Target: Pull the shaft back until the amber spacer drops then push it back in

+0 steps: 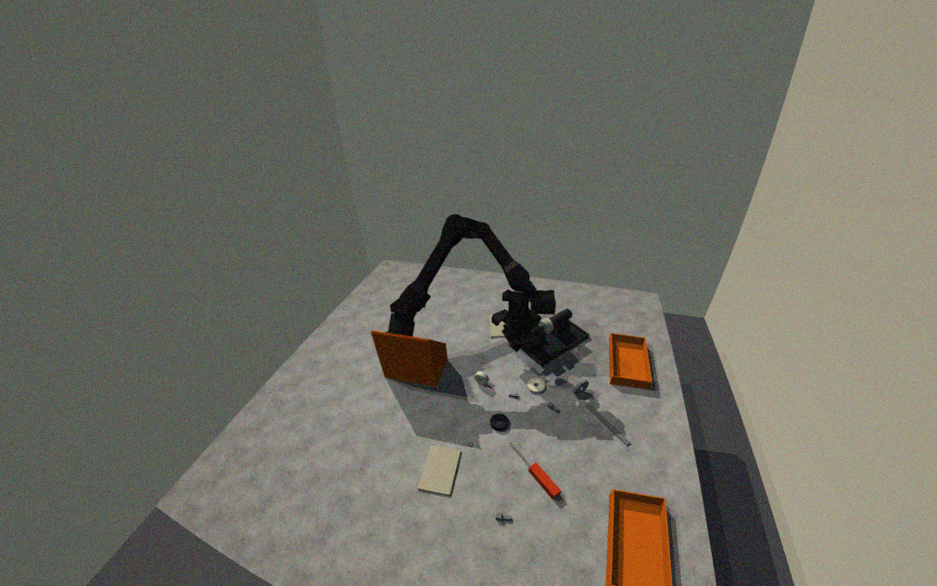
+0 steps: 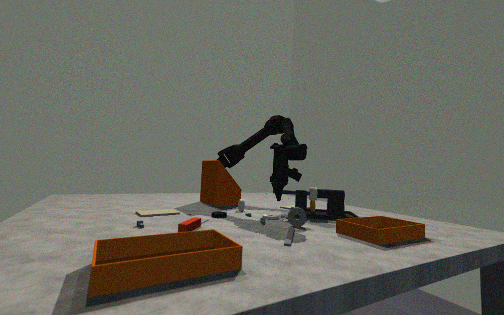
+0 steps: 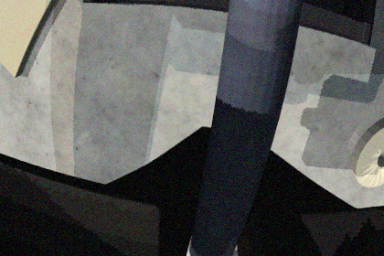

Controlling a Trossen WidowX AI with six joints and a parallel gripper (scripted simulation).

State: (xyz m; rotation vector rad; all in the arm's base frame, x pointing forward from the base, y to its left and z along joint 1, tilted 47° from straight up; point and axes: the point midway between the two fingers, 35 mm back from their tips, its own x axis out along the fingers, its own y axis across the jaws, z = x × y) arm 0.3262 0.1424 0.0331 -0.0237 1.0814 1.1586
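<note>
My gripper tip is now 4 cm short of the dark shaft, 5 cm to the right of it and 4 cm below it. Also, from my gripper tip: amber spacer (5 cm ahead, 13 cm to the left, 1 cm below); white spacer (8 cm ahead, 9 cm to the left, 3 cm above); white ring (8 cm ahead, 10 cm to the right, 4 cm below).
</note>
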